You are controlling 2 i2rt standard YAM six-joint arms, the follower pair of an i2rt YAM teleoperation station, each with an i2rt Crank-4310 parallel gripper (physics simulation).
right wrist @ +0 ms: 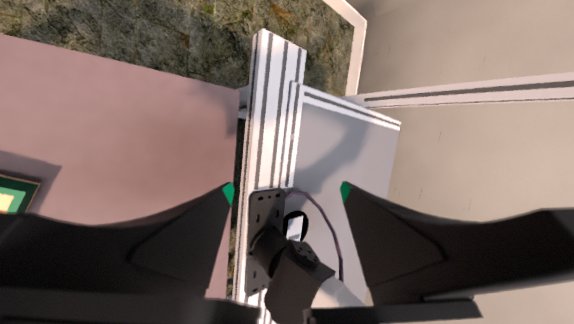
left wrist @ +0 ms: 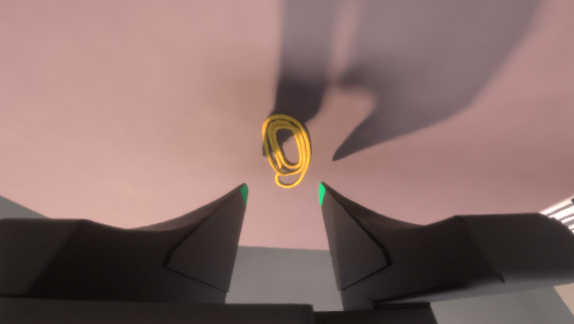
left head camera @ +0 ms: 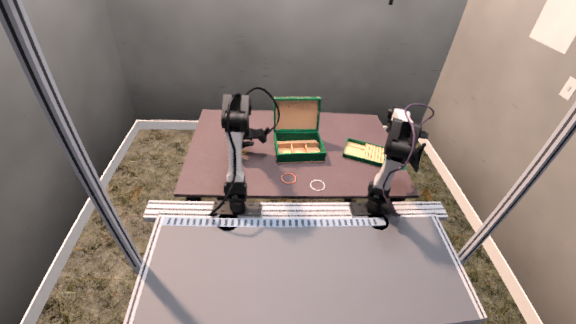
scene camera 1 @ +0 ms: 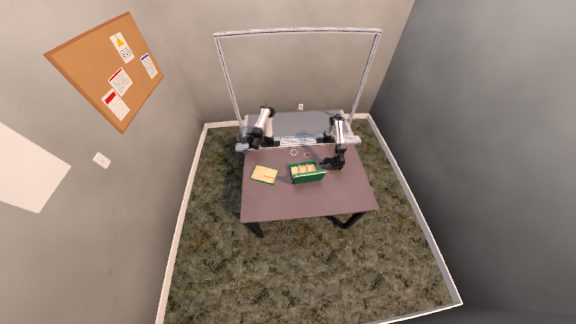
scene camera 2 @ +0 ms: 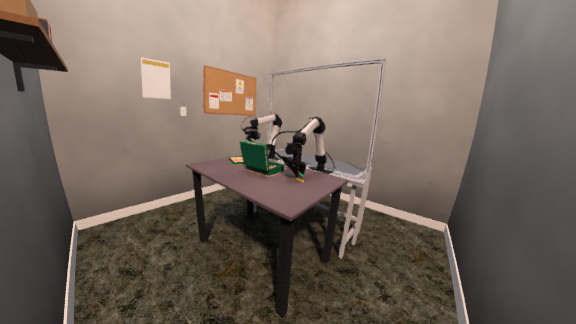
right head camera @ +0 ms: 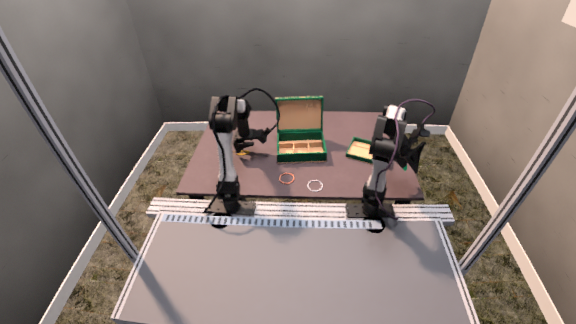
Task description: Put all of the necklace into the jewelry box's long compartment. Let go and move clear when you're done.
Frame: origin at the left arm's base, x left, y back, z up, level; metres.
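Seen in the pictures: left gripper, between the fingertips: (left wrist: pixel 283 185) (scene camera 1: pixel 338 167) (scene camera 2: pixel 300 177) (right head camera: pixel 238 149); right gripper, between the fingertips: (right wrist: pixel 286 184) (left head camera: pixel 410 170) (scene camera 2: pixel 256 142) (right head camera: pixel 411 171); left arm's base, origin of its link: (left head camera: pixel 237 209) (scene camera 1: pixel 325 141) (scene camera 2: pixel 320 170) (right head camera: pixel 232 208); right arm's base, origin of its link: (right wrist: pixel 263 241) (left head camera: pixel 372 209) (scene camera 1: pixel 270 144) (scene camera 2: pixel 271 158) (right head camera: pixel 369 211).
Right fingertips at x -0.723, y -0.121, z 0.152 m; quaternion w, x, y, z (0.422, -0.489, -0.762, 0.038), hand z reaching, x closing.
Note:
Pixels of each thing's top centre, then the offset from my right fingertips to it.
- yellow necklace, centre of its top: (left wrist: pixel 288 162) (right head camera: pixel 240 151) (scene camera 2: pixel 298 179) dy -0.232, dx +0.767, dz -0.135 m
- orange ring, centre of its top: (left head camera: pixel 288 178) (right head camera: pixel 286 178) dy -0.065, dx +0.513, dz -0.138 m
- white beaded ring, centre of its top: (right head camera: pixel 315 185) (left head camera: pixel 317 185) dy -0.029, dx +0.383, dz -0.138 m
- green-edged tray, centre of its top: (right head camera: pixel 370 149) (left head camera: pixel 365 150) (scene camera 1: pixel 264 173) (scene camera 2: pixel 239 158) dy -0.276, dx +0.115, dz -0.116 m
The yellow necklace (left wrist: pixel 304 149) (right head camera: pixel 243 153) (scene camera 2: pixel 299 180) lies coiled on the table, in the left wrist view just beyond and between the open fingertips of my left gripper (left wrist: pixel 283 185) (right head camera: pixel 255 140). That gripper is low over the table, its fingers apart with nothing held. The green jewelry box (left head camera: pixel 300 157) (right head camera: pixel 301 157) (scene camera 1: pixel 309 177) stands open at the table's middle, lid upright. A row of small compartments shows at its front; the space behind their divider is partly hidden. My right gripper (right wrist: pixel 286 184) is open and empty, raised far from the necklace.
An orange ring (left head camera: pixel 288 183) (right head camera: pixel 286 183) and a white beaded ring (left head camera: pixel 317 190) (right head camera: pixel 315 191) lie in front of the box. A green-edged tray (left head camera: pixel 365 161) with tan lining lies to the box's right in the head views, partly behind the right arm.

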